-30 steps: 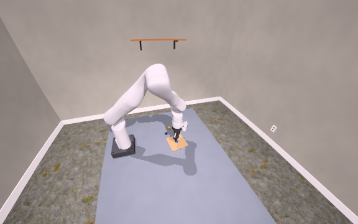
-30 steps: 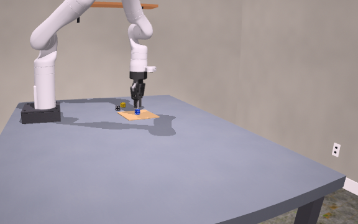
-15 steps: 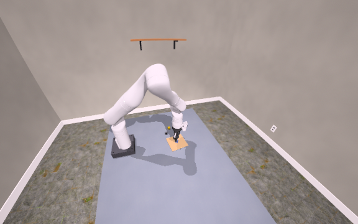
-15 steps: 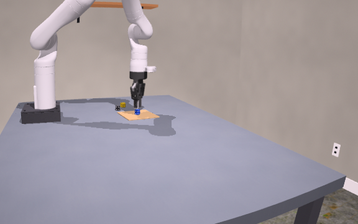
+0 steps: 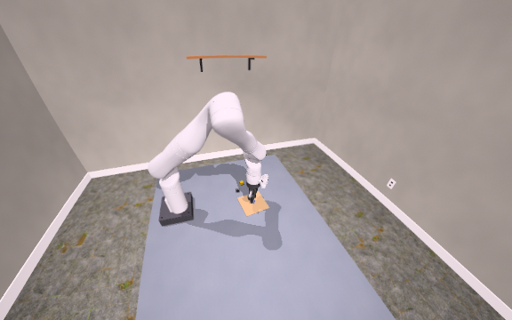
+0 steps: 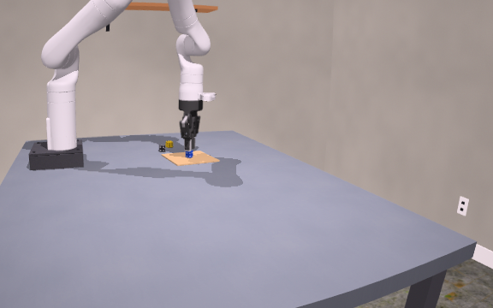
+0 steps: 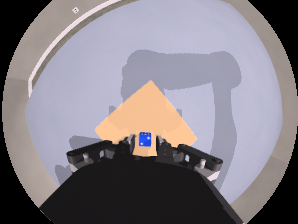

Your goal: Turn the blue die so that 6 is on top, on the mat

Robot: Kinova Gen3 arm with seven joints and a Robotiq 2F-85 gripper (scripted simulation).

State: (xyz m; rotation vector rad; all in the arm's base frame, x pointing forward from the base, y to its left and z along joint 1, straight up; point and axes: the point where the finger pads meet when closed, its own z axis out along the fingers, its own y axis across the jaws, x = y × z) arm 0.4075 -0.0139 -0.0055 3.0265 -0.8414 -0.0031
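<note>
My hand is 3 cm above the blue die. Round my hand: black die: 11 cm to the left, 7 cm behind, 4 cm below; then mat: 4 cm below; then yellow die: 17 cm to the left, 4 cm below, 4 cm behind.
</note>
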